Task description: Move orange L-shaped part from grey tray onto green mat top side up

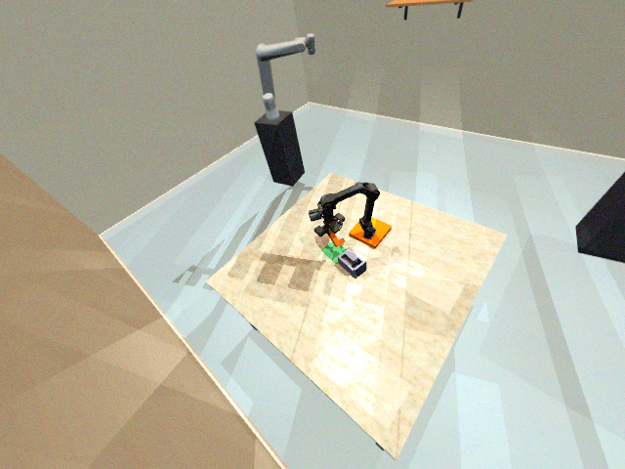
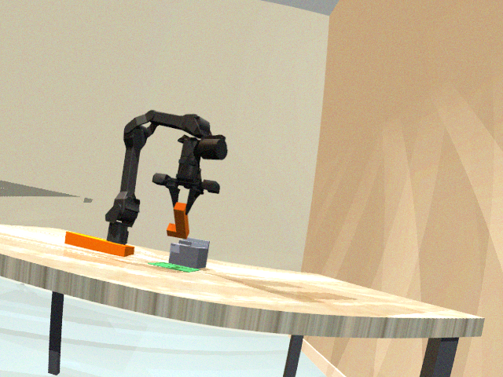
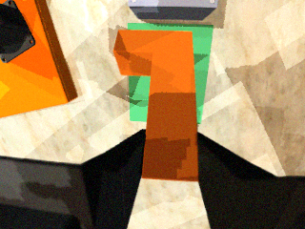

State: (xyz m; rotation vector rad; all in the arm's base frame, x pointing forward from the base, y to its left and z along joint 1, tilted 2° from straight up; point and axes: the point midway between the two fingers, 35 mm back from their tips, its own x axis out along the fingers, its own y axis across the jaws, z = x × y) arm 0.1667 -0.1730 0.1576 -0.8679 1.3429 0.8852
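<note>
The green mat is 1 cm ahead of my gripper tip, 2 cm to the left of it and 17 cm below it. The rest, counted from my gripper tip: orange L-shaped part (3 cm to the left, 3 cm below).
</note>
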